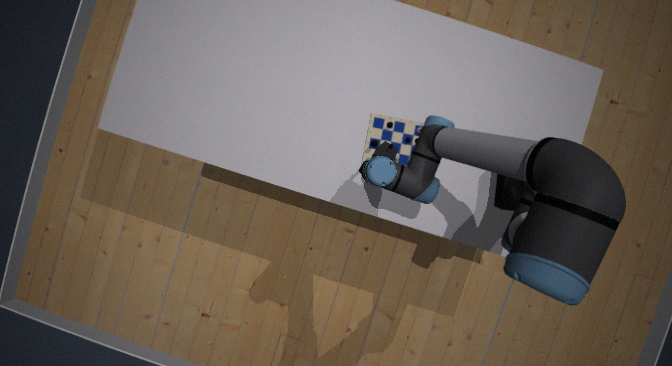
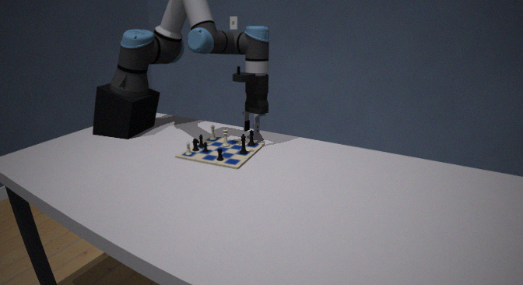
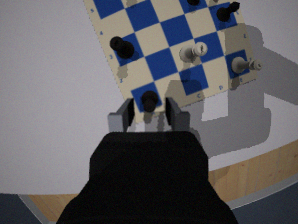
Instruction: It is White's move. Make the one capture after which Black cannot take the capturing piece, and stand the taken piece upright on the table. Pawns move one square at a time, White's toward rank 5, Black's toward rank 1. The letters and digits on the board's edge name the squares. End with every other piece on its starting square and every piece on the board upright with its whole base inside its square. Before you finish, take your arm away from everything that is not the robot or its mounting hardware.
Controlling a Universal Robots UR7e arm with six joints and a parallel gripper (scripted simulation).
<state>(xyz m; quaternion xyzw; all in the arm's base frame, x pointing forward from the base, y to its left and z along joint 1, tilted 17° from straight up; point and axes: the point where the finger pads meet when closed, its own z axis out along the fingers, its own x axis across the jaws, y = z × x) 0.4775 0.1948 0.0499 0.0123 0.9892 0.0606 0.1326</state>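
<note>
Now: hand 4 cm above the black chess piece. Round my hand: white piece (14 cm behind, 5 cm to the right, 4 cm below); then blue-and-cream chessboard (4 cm behind, 10 cm to the right, 7 cm below); then tall black piece (3 cm ahead, 7 cm to the right, 3 cm below).
</note>
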